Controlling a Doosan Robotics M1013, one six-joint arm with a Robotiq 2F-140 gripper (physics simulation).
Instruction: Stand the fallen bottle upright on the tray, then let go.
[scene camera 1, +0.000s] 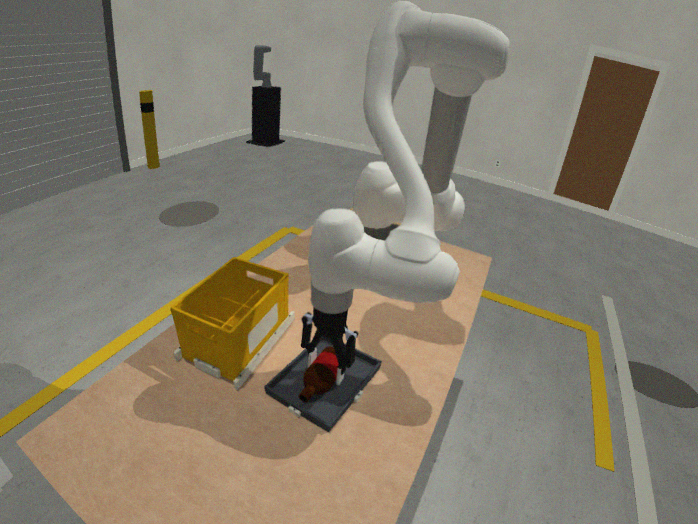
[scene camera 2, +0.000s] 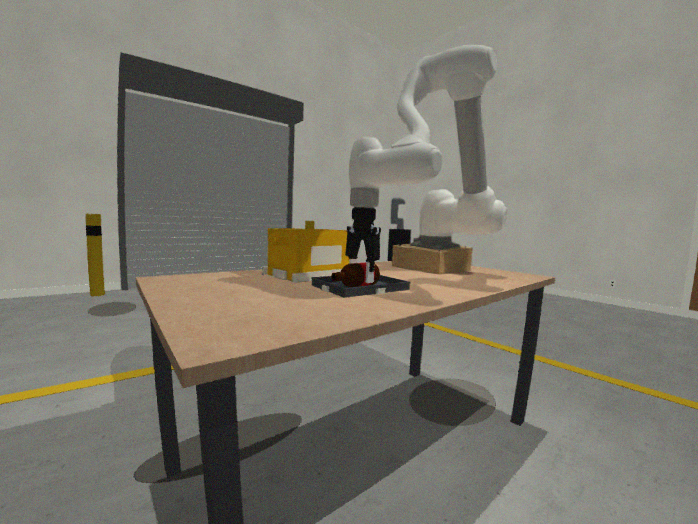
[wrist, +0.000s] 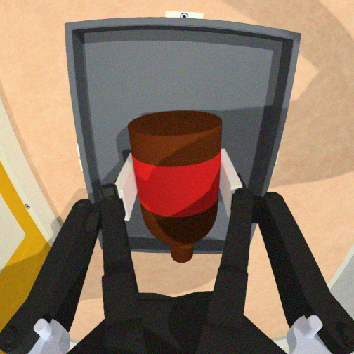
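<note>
A brown bottle with a red label lies on its side in the dark grey tray. In scene camera 1 its neck points toward the lower left, and in the wrist view toward the bottom of the picture. My gripper points down and is shut on the bottle, with one pale finger pad on each side at the label. Whether the bottle's underside touches the tray floor is hidden.
A yellow crate stands beside the tray on the tabletop. The arm's base stands on a wooden block at the back of the table.
</note>
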